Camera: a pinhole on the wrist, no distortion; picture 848 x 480 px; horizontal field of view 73.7 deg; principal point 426.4 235.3 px. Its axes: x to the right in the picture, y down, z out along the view. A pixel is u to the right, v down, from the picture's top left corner.
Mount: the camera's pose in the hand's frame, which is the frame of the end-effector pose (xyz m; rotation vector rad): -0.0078 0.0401 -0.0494 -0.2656 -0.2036 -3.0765
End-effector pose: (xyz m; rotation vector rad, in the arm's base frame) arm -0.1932 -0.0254 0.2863 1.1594 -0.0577 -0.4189
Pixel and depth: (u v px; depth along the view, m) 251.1 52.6 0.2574
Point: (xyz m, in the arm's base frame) -0.0920 -0.1660 0.4837
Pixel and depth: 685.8 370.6 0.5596
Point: -0.4911 -0.4679 0.5175
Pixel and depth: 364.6 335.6 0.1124
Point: -0.1760 -0.0752 0.3392
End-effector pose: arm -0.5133 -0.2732 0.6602 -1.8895 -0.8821 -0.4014
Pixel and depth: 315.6 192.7 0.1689
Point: -0.4326 -0.1773 0.5923
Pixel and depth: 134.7 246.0 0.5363
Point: -0.2315 0.2154 0.6039
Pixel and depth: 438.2 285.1 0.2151
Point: -0.4758 -0.1326 0.5663
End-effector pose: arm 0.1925 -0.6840 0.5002 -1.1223 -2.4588 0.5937
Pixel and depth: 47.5 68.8 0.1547
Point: 0.1498 -0.5451 0.3964
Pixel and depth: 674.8 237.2 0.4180
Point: 0.1271 -0.8090 0.1068
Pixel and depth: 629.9 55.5 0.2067
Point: 0.2263 -0.6800 0.2928
